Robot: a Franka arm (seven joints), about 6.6 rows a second.
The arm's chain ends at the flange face. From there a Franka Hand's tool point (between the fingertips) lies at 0.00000 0.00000 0.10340 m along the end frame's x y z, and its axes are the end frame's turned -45 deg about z.
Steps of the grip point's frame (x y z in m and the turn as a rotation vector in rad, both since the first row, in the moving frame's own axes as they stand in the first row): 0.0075 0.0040 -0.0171 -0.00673 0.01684 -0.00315; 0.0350 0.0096 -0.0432 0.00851 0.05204 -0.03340; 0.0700 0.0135 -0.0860 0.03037 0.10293 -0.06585; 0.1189 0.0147 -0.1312 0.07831 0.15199 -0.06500; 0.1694 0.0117 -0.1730 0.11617 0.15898 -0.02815
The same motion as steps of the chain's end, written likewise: 0.0064 -0.0017 -0.0171 0.00715 0.01667 -0.00315; 0.0284 -0.0135 -0.0431 0.04282 0.03078 -0.03340; 0.0541 -0.0301 -0.0854 0.09426 0.05131 -0.06585; 0.0897 -0.0568 -0.1297 0.16285 0.05210 -0.06500; 0.1252 -0.0915 -0.1710 0.19456 0.03027 -0.02815
